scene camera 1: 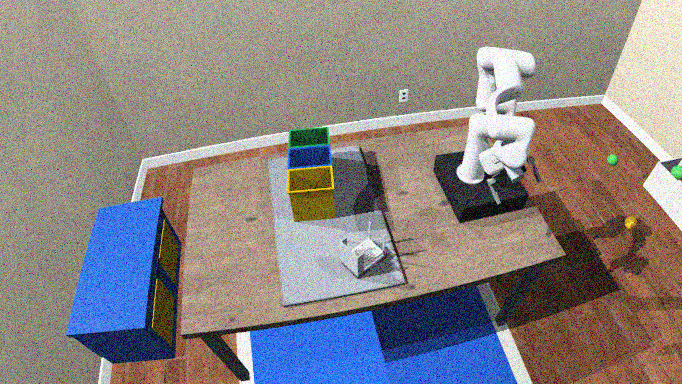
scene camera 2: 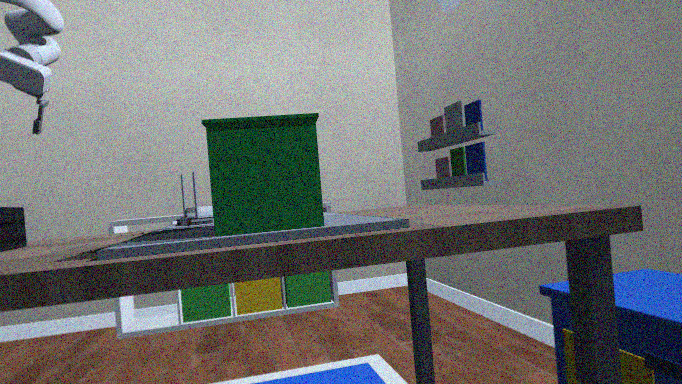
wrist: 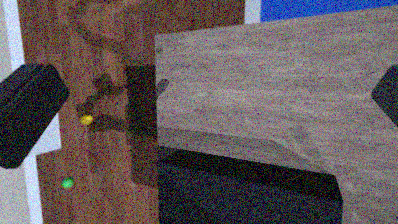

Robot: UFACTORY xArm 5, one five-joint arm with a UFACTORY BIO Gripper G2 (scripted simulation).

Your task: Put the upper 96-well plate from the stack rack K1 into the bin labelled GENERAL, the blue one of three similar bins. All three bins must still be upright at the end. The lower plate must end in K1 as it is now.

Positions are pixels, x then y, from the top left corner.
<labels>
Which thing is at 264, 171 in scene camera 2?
A green bin.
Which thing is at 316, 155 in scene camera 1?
A blue bin.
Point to a yellow bin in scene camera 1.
310, 190
</labels>
